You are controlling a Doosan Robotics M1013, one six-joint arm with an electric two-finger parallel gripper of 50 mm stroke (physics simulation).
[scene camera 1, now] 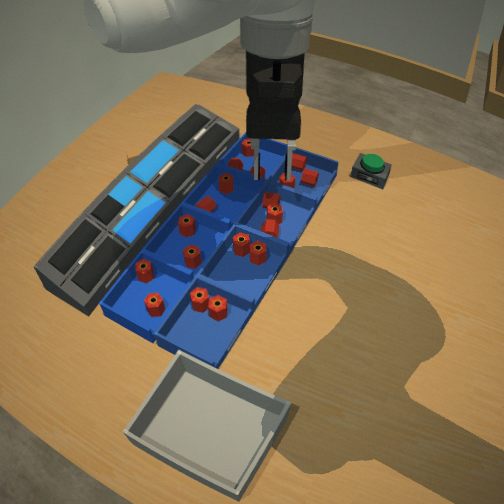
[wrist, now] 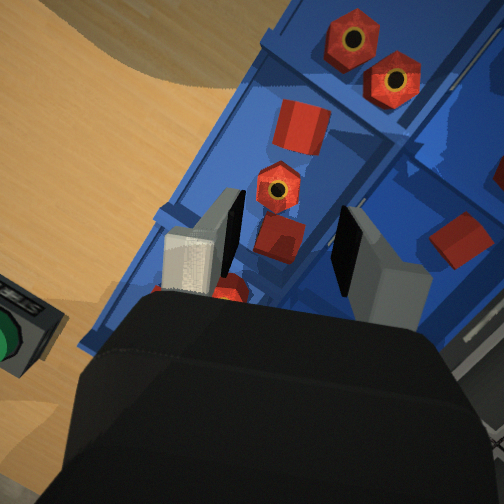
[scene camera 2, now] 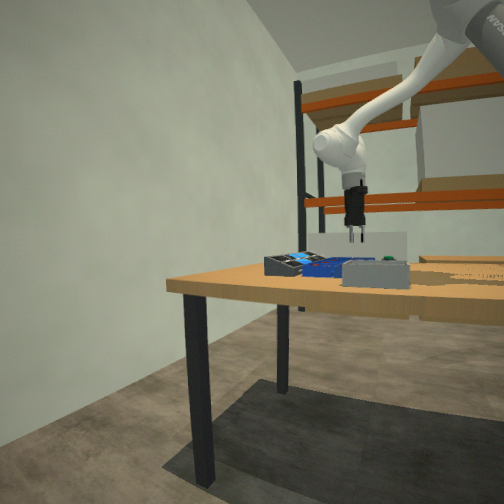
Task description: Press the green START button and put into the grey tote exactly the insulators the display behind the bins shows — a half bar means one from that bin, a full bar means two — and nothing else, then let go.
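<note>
My gripper (scene camera 1: 272,175) is open and empty, hovering above the far end of the blue bin tray (scene camera 1: 220,240). In the wrist view the gripper (wrist: 287,240) hangs over a bin with three red insulators (wrist: 278,187), near a divider. The side view shows the gripper (scene camera 2: 355,235) well above the tray. The grey display (scene camera 1: 135,200) behind the bins has one fully lit blue cell (scene camera 1: 155,160), a half-lit cell (scene camera 1: 125,190) and another fully lit cell (scene camera 1: 137,217). The grey tote (scene camera 1: 207,422) is empty. The green START button (scene camera 1: 372,162) sits right of the tray.
Red insulators lie in all the bins, some upright, some tipped over. The button's dark base also shows at the left edge of the wrist view (wrist: 20,335). The arm casts a wide shadow on the table right of the tray. Shelving stands behind the table.
</note>
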